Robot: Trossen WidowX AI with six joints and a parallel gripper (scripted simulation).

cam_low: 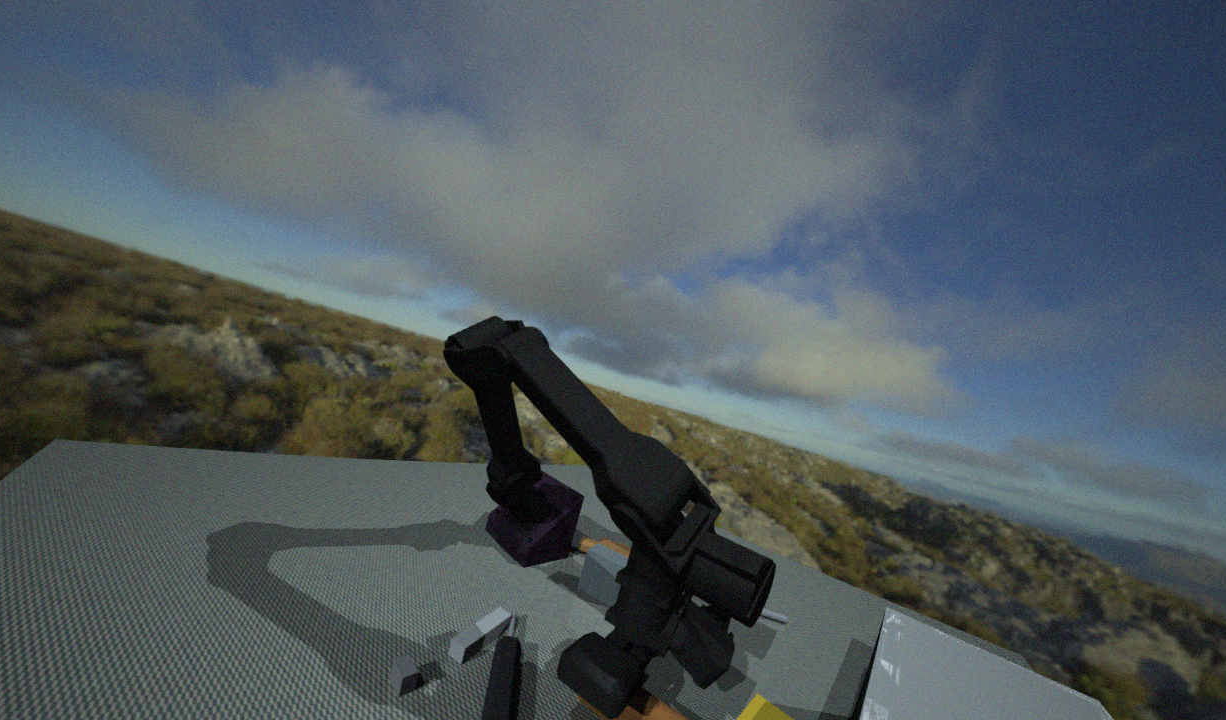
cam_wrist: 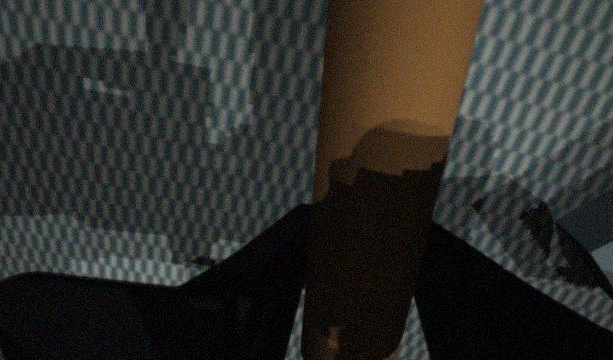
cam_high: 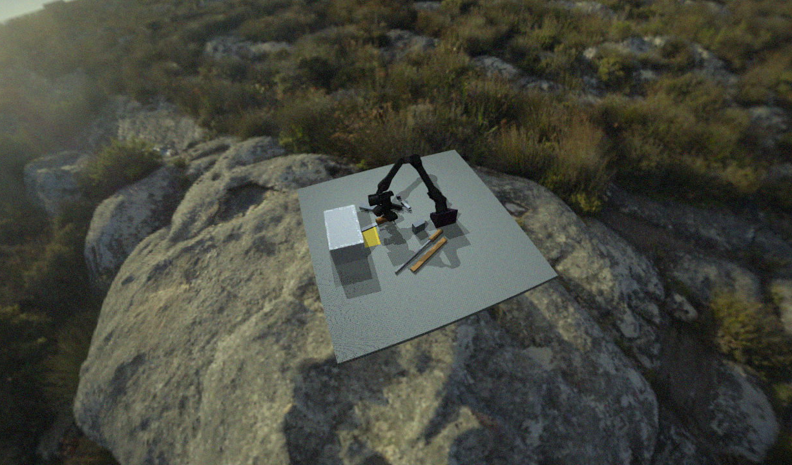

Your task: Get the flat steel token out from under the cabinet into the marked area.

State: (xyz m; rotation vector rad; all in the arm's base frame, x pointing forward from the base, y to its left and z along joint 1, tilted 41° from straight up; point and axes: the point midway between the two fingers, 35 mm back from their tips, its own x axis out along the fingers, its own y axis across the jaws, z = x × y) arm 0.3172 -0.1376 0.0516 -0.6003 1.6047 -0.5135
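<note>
Right now the grey bar is 16 cm behind my gripper tip and 6 cm to the right of it. From my gripper tip the other things lie so: grey block: 16 cm to the left, 14 cm behind, 3 cm above; small grey cube: 15 cm to the right, 15 cm behind; wooden stick: 36 cm to the left, 12 cm behind.
</note>
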